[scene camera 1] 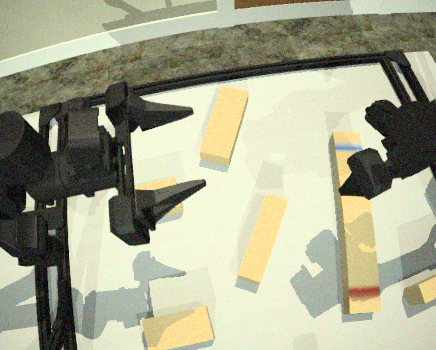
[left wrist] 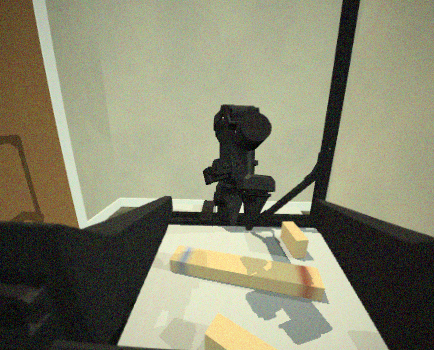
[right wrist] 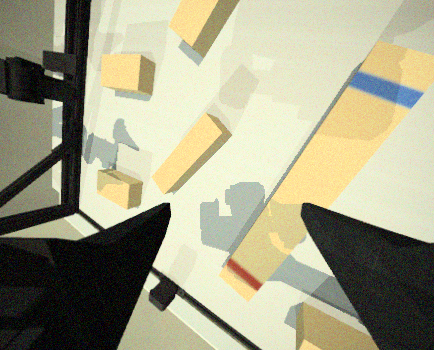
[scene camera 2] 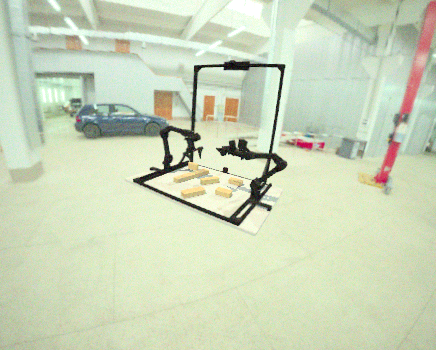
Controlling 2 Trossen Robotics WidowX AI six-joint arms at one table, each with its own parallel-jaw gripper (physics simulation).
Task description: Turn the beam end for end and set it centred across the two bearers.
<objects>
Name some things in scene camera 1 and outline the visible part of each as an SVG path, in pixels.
My left gripper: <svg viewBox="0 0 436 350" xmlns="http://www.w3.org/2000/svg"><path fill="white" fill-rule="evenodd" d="M110 85L105 91L105 114L115 128L115 137L110 135L104 125L98 126L99 107L91 108L91 100L88 97L75 97L62 103L63 123L68 124L68 139L66 140L65 149L60 153L59 170L63 185L71 196L84 194L87 198L95 197L95 192L116 188L118 195L112 196L108 200L110 232L127 245L138 246L149 244L149 230L156 231L156 223L174 207L204 188L206 180L191 180L154 190L135 189L131 133L139 126L142 132L182 120L193 115L194 111L192 107L144 100L136 95L134 89L128 87L126 81Z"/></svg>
My right gripper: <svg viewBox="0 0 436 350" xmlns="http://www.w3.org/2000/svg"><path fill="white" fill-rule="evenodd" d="M389 100L376 100L365 109L366 122L382 136L386 137L381 140L381 143L387 151L387 160L384 162L378 150L372 148L358 151L347 158L351 174L339 188L341 196L364 197L367 200L371 200L391 189L393 179L401 178L403 180L430 167L436 161L436 154L433 152L408 153L397 145L392 134L392 120L398 108Z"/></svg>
A long beam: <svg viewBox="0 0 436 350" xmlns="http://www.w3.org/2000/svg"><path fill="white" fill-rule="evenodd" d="M333 132L329 139L338 212L344 315L381 311L380 288L371 201L364 197L341 196L339 193L339 188L351 174L347 158L363 150L360 133Z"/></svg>
</objects>
